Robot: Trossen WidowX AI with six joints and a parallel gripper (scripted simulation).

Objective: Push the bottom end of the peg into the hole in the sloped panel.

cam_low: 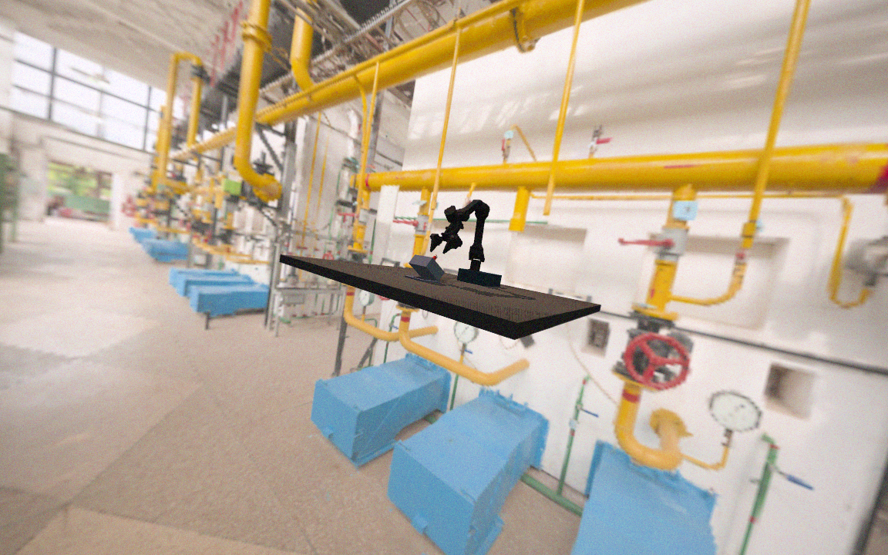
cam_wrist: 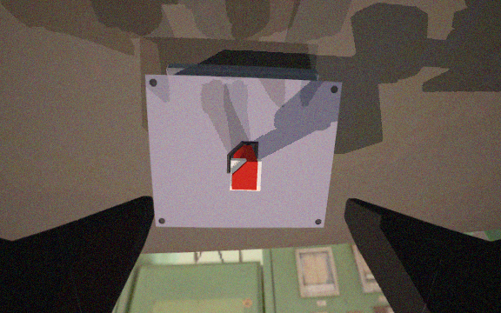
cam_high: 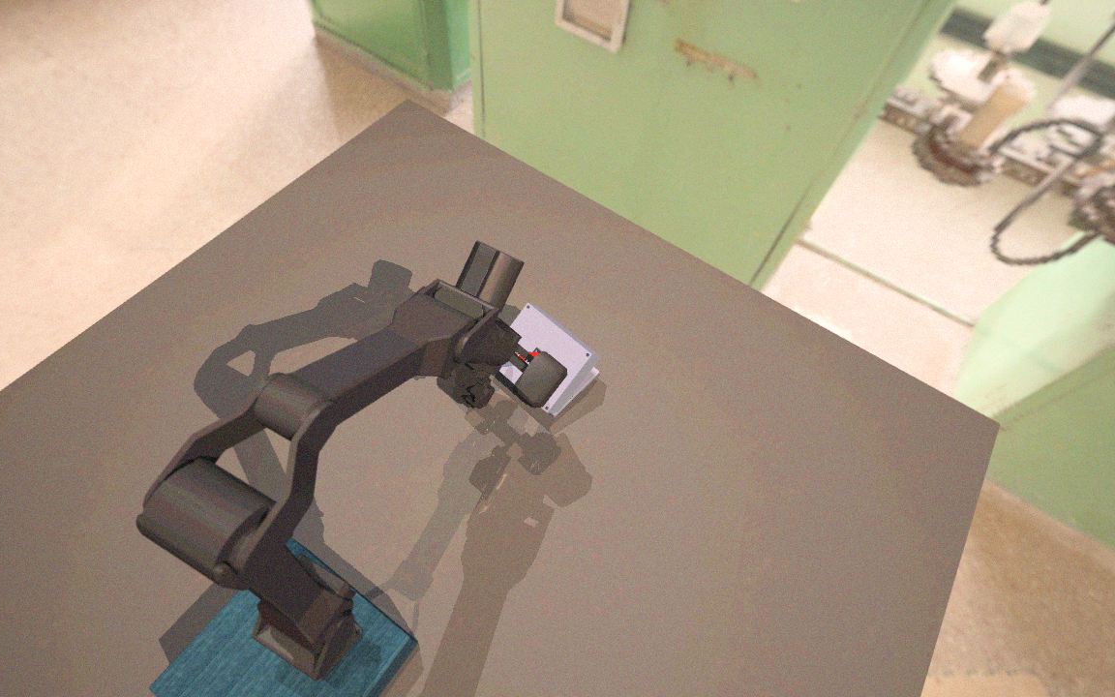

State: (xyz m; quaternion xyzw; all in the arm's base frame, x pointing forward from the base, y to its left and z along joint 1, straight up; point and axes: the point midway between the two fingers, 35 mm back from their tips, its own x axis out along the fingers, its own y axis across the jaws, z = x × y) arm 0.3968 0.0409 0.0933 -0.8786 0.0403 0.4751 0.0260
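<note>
Right now my gripper tip is 30 mm above the red square peg and 10 mm short of it. Round my gripper tip: sloped panel: 80 mm below, 50 mm ahead, 10 mm to the right.
</note>
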